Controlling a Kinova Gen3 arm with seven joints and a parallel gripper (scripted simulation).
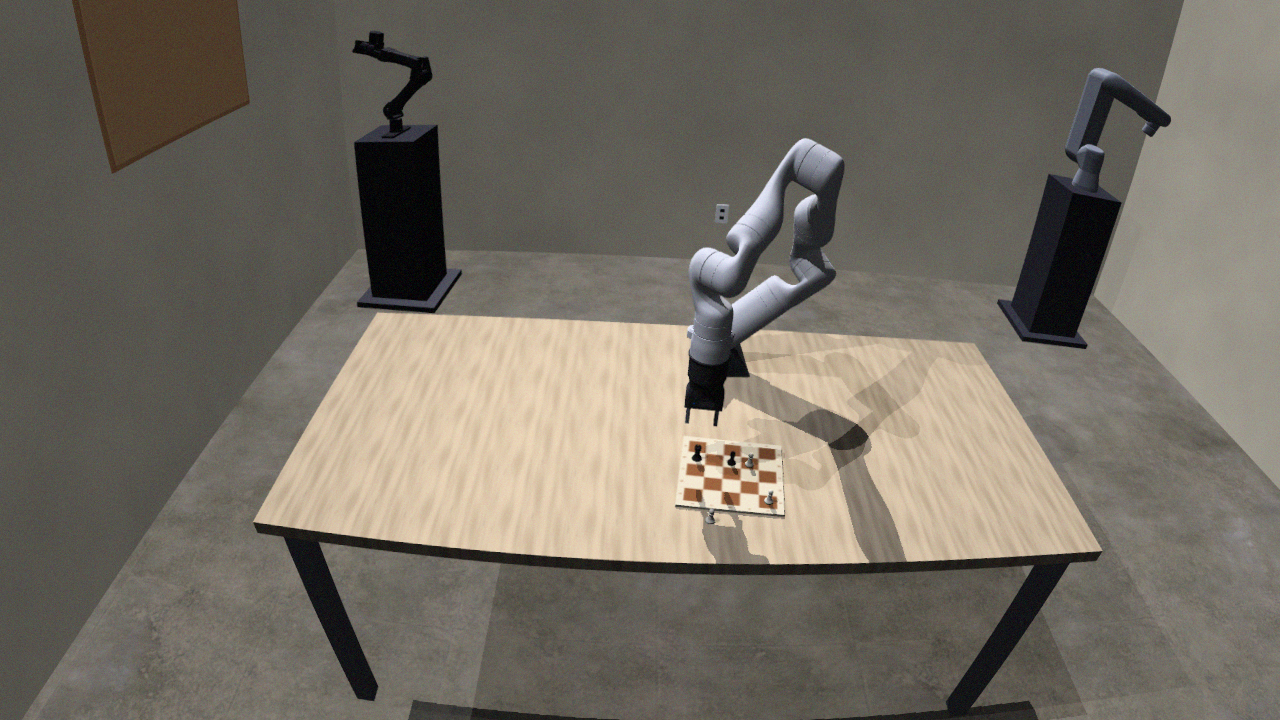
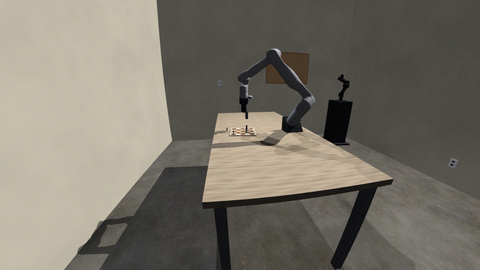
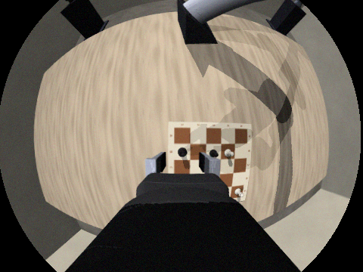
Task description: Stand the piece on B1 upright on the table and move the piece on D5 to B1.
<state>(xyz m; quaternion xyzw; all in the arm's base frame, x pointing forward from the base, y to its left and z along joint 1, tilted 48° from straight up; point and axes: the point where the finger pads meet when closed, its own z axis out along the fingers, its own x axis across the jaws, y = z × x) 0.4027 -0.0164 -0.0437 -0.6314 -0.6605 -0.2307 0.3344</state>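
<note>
The chessboard is 12 cm below my hand, 8 cm to the left of it and 4 cm ahead of it.
</note>
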